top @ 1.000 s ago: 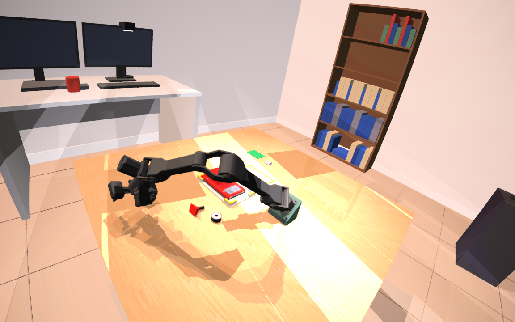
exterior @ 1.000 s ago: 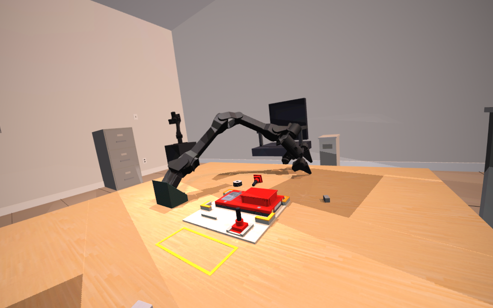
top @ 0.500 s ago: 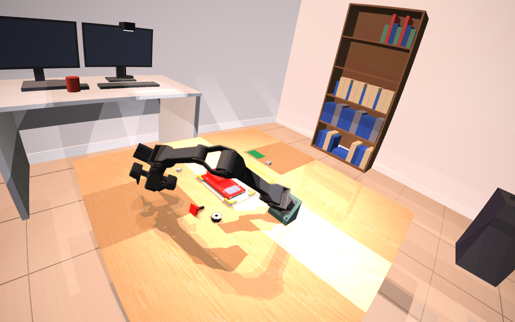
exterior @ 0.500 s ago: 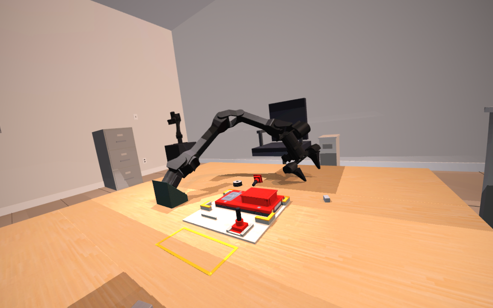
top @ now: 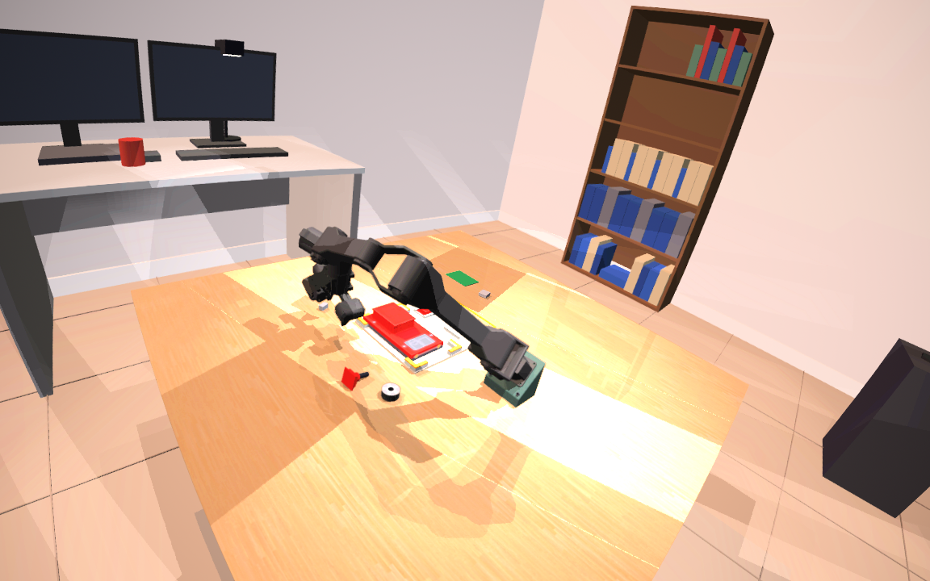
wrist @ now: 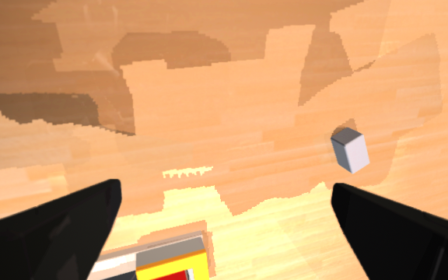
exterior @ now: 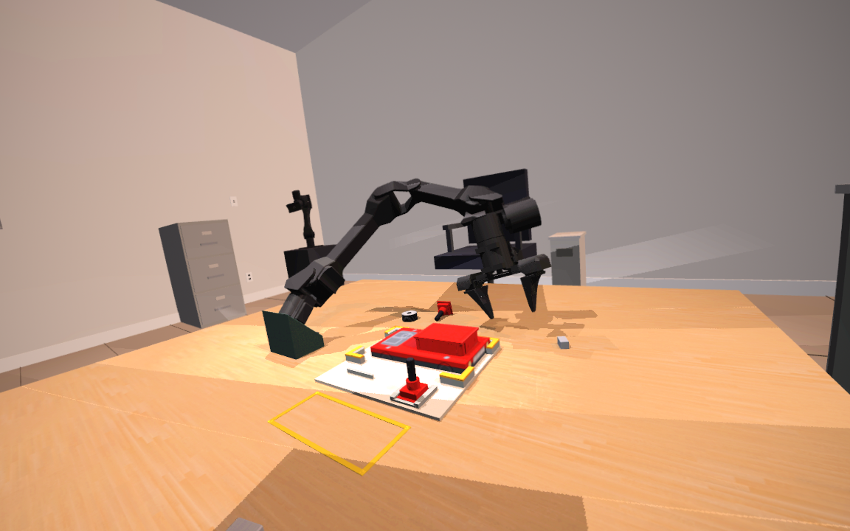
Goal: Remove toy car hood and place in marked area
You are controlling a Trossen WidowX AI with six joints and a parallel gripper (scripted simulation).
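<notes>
The red hood is 8 cm behind my gripper tip and 12 cm to the right of it. Round my gripper tip: black wheel (28 cm behind, 4 cm to the left, 4 cm below); then green patch (4 cm ahead, 52 cm to the right, 4 cm below).
</notes>
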